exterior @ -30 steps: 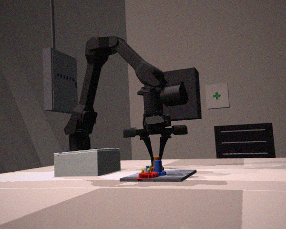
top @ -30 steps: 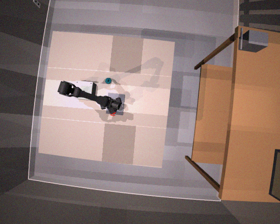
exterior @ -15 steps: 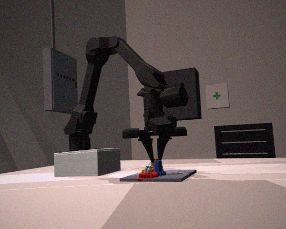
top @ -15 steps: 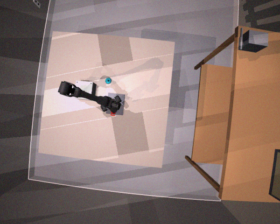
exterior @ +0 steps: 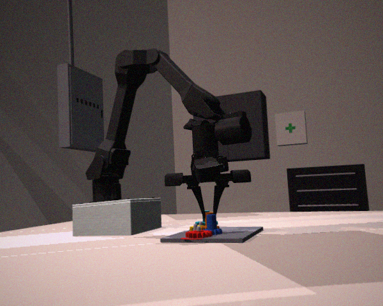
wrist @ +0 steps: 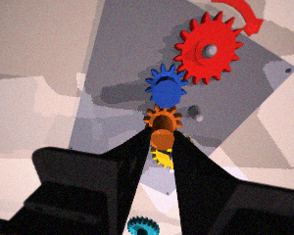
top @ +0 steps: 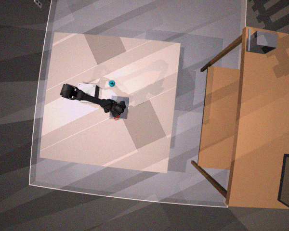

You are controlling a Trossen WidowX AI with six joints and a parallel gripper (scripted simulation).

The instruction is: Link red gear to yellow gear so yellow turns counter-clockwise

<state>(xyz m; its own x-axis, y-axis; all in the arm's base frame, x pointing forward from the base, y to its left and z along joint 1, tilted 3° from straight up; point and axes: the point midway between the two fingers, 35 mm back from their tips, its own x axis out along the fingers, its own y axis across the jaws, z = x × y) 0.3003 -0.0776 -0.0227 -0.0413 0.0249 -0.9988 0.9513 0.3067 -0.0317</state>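
The orange gear lies 1 cm below my gripper tip. Also, from my gripper tip: red gear: 7 cm to the right, 2 cm below; then blue gear: 3 cm to the right, 2 cm below, 1 cm ahead; then yellow gear: 3 cm to the left, 3 cm behind, 2 cm below.
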